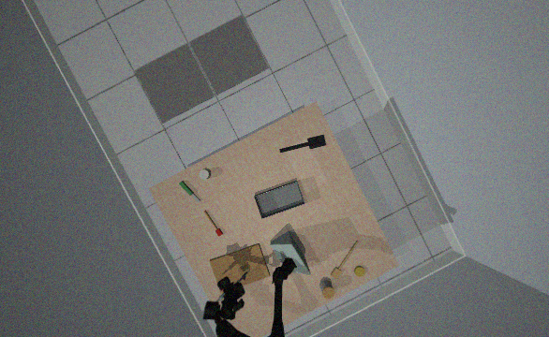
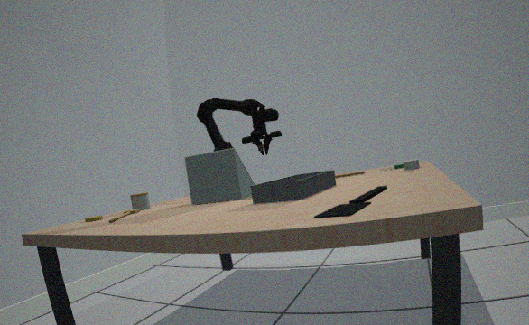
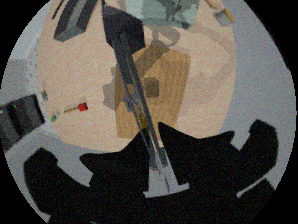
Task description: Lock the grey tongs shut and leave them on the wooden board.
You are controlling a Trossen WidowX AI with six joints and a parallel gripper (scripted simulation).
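The wooden board lies 15 cm below my gripper tip and 1 cm behind it. Also, from my gripper tip: dark roasting tin 49 cm to the right, 26 cm ahead, 13 cm below; red-tipped tool 33 cm ahead, 15 cm below, 2 cm to the right; yellow disc 70 cm to the right, 48 cm behind, 15 cm below.
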